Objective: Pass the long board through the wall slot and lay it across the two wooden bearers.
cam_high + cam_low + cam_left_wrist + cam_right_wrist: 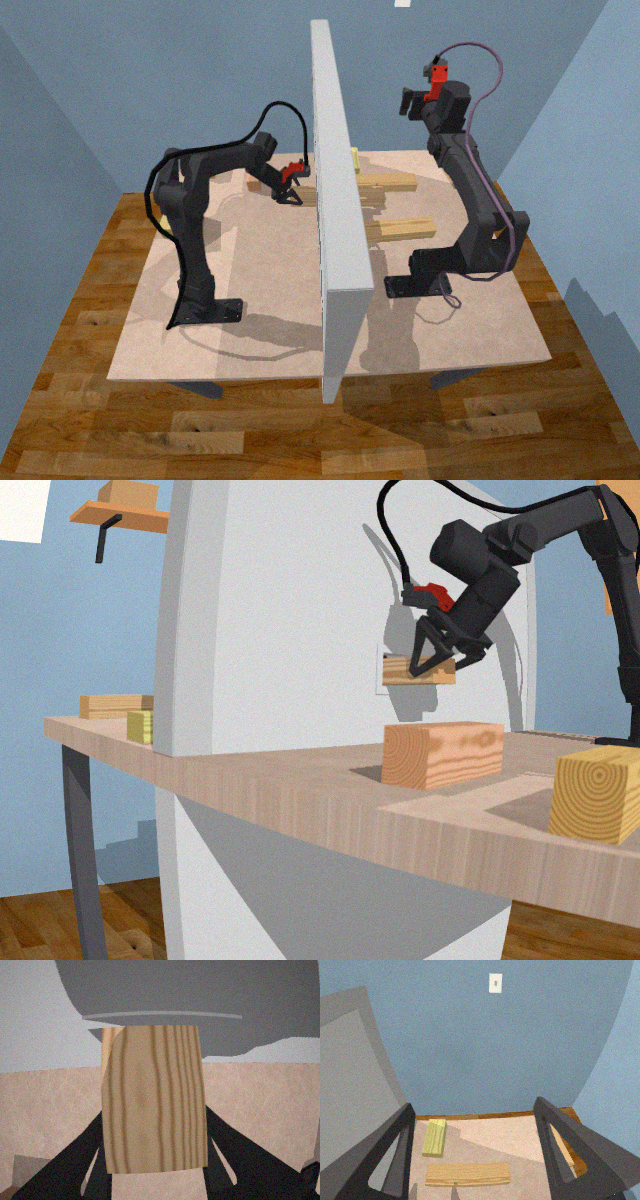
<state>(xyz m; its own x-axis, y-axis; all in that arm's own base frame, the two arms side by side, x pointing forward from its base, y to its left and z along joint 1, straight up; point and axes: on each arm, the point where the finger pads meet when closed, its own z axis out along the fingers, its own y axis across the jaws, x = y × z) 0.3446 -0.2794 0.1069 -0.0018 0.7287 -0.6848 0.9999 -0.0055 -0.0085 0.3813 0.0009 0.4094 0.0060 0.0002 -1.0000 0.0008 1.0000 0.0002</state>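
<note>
Right now my right hand is 310 mm above the long board, 230 mm to the right of it and 70 mm past it. From my right hand the other things lie so: orange block 520 mm to the left, 380 mm below, 170 mm ahead; yellow block 710 mm to the left, 390 mm below, 260 mm ahead; yellow-green offcut 390 mm below, 200 mm ahead, 130 mm to the left.
</note>
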